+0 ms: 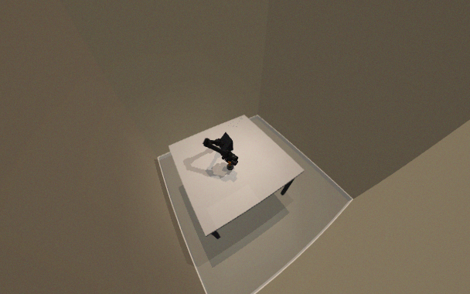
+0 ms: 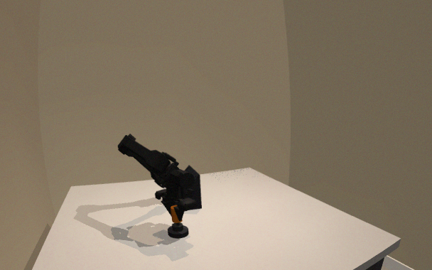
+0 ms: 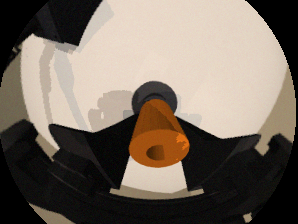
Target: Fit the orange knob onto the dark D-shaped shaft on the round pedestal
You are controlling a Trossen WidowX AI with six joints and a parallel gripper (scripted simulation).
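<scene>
The orange knob is 20 mm above my gripper tip. The rest, counted from my gripper tip: dark round pedestal 40 mm below.
</scene>
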